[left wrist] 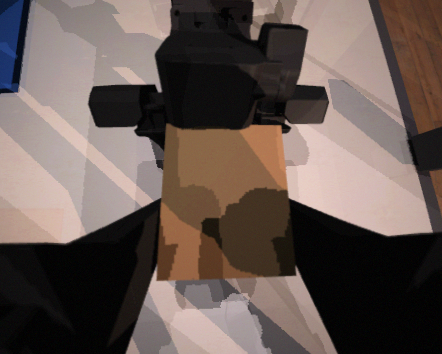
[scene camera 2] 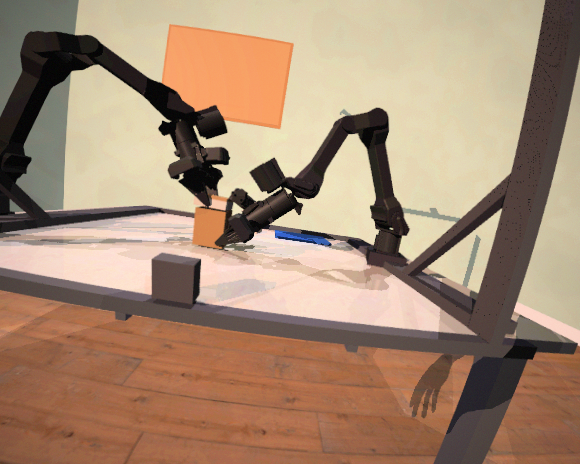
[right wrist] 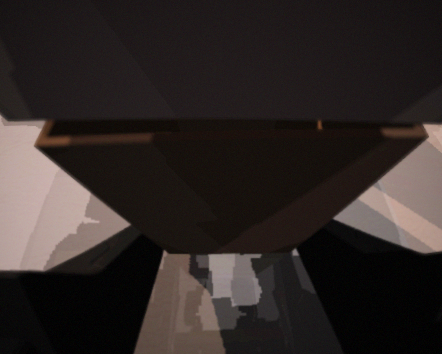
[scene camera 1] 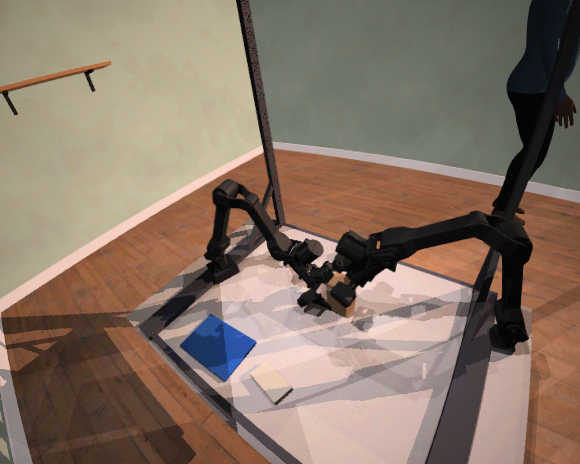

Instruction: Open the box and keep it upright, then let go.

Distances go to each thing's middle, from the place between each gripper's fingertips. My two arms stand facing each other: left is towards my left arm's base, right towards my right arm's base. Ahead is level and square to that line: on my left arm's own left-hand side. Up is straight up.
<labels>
The brown box (scene camera 2: 209, 223) lies 10 mm to the right of my left hand and 50 mm below it. Round my left hand: cream tile (scene camera 1: 273, 384) 310 mm ahead, 100 mm to the right, 90 mm below; blue square panel (scene camera 1: 221, 348) 270 mm ahead, 320 mm to the right, 100 mm below.
My right gripper is now 2 cm to the right of the brown box and 4 cm below it. The rest, counted from my right hand: cream tile (31 cm ahead, 8 cm to the right, 1 cm below); then blue square panel (28 cm ahead, 30 cm to the right, 1 cm below).
</labels>
